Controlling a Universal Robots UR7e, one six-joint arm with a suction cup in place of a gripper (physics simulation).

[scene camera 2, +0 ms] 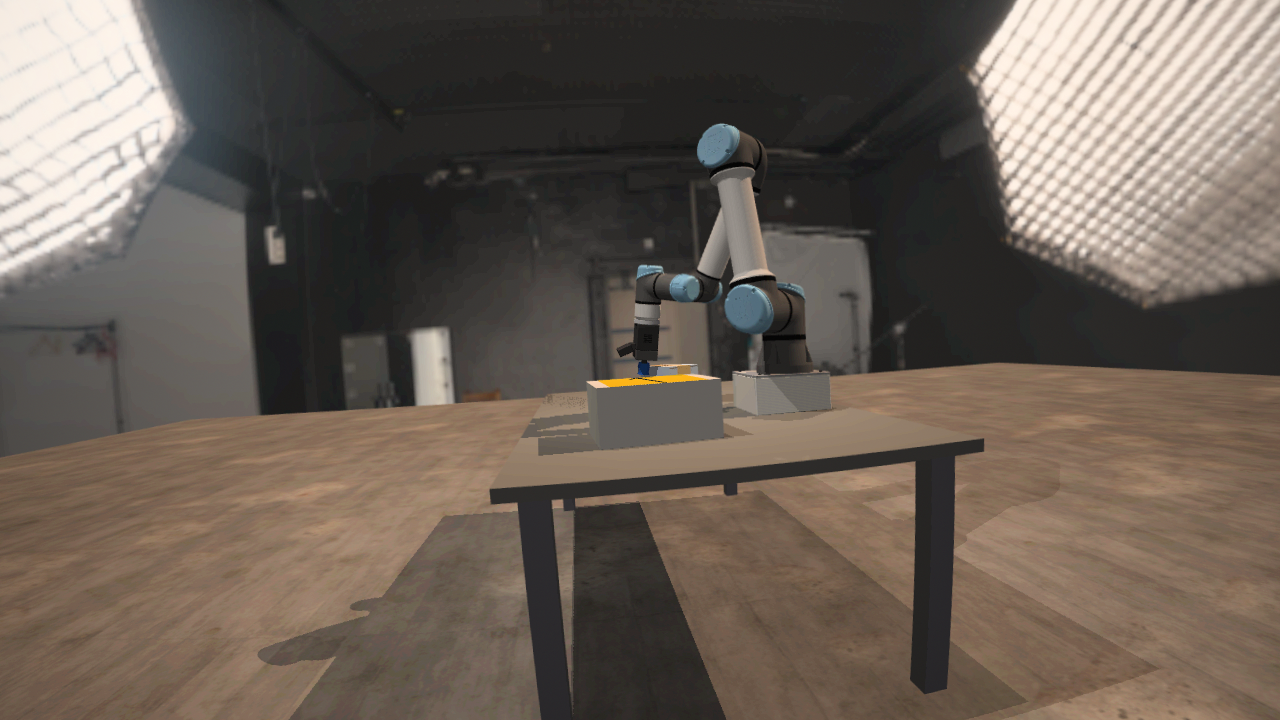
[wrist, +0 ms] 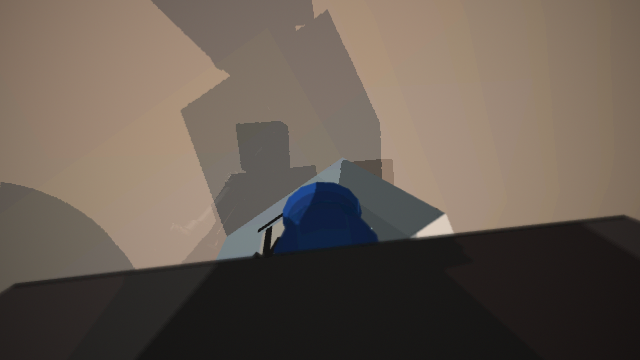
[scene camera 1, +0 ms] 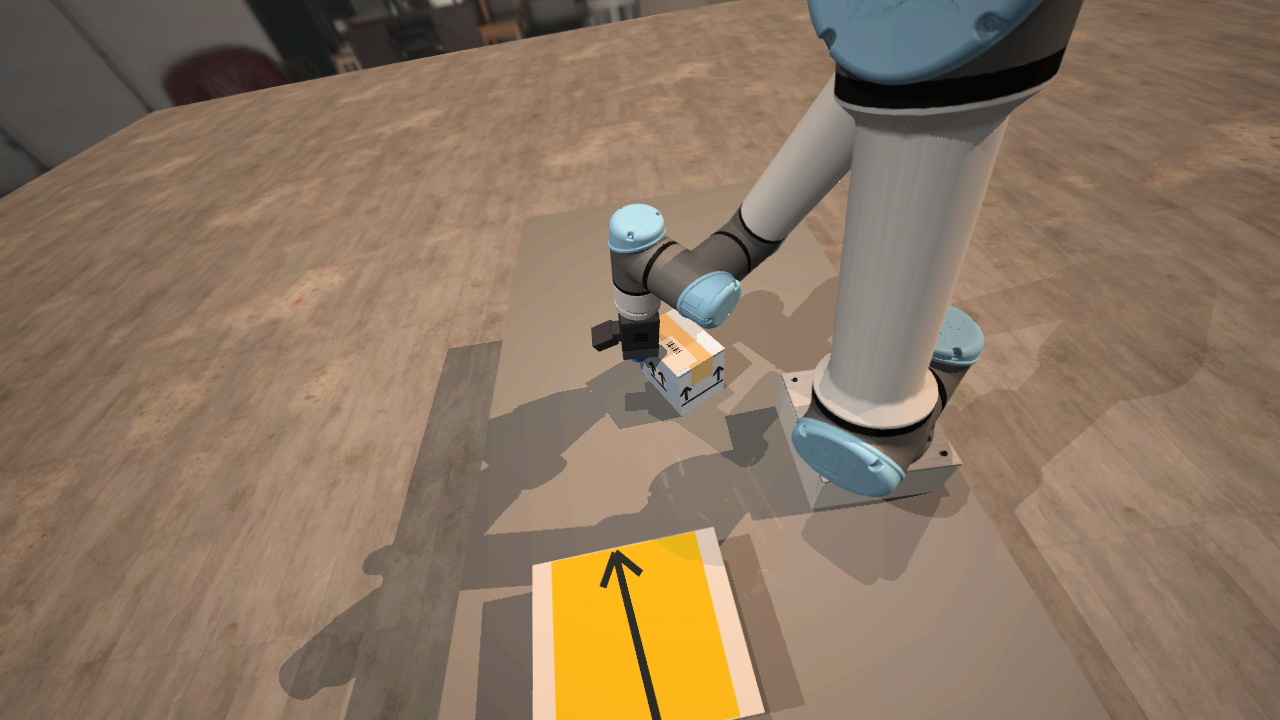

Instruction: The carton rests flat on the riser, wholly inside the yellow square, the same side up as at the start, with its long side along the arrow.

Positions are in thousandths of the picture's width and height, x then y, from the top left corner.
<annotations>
riser: scene camera 2 487,574; scene camera 1 511,866; not seen in the wrist view (out of frame)
</annotations>
